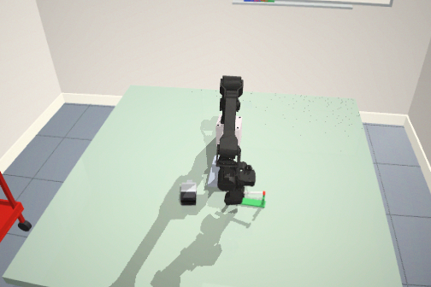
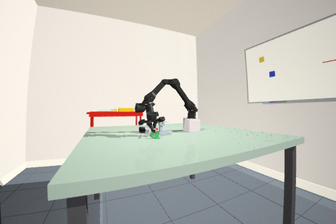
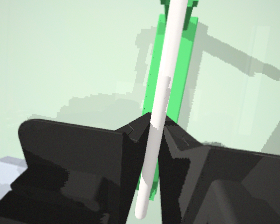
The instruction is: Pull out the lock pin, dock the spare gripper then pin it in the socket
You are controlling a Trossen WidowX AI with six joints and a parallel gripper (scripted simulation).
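The green rack is 20 mm to the left of my gripper tip. Round my gripper tip: spare gripper (20 mm behind, 210 mm to the right); then grey-blue mount (120 mm behind, 100 mm to the right, 20 mm above).
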